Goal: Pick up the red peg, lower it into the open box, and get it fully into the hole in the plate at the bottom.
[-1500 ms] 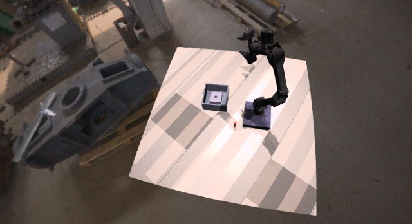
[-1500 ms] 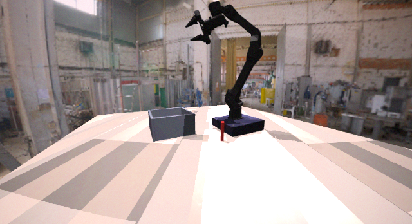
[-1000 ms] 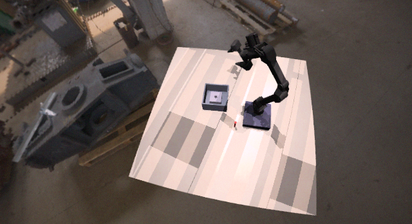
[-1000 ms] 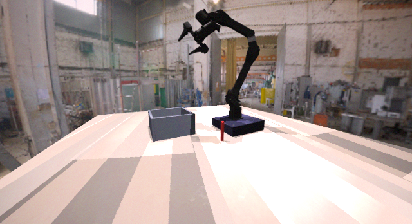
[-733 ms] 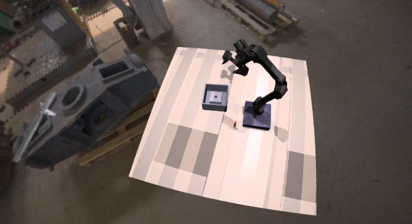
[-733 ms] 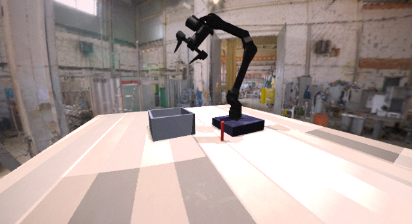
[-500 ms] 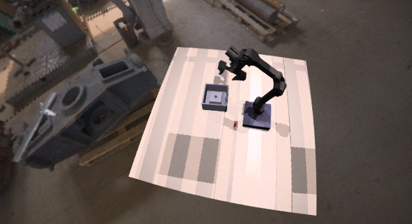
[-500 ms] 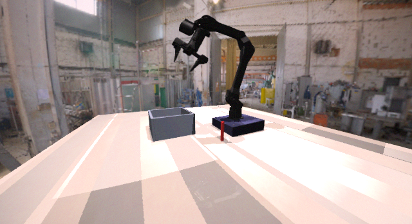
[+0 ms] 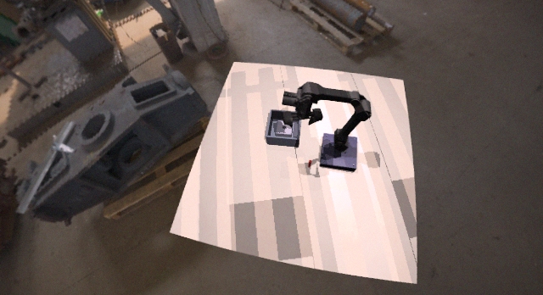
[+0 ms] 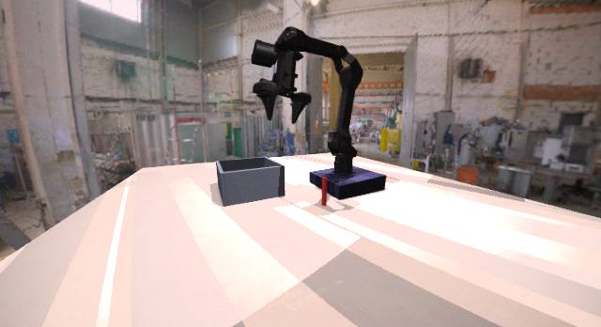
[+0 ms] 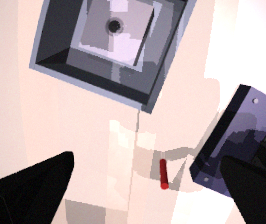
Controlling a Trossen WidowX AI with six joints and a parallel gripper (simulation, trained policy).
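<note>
My gripper tip is now 7 cm past the red peg, 12 cm to the right of it and 19 cm above it. From my gripper tip the other things lie so: grey box: 9 cm ahead, 9 cm to the right, 20 cm below; then plate: 9 cm ahead, 9 cm to the right, 18 cm below.
</note>
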